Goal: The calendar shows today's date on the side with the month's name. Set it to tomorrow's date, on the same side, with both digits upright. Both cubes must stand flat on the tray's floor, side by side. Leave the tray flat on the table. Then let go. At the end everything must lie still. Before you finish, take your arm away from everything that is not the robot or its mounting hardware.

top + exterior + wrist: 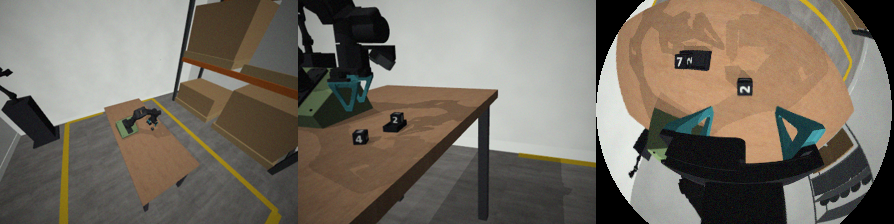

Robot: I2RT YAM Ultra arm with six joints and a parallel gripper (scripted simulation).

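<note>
Now: the black cube 9 cm below my hand. Also, from my hand: black tray: 4 cm ahead, 13 cm to the left, 10 cm below.
</note>
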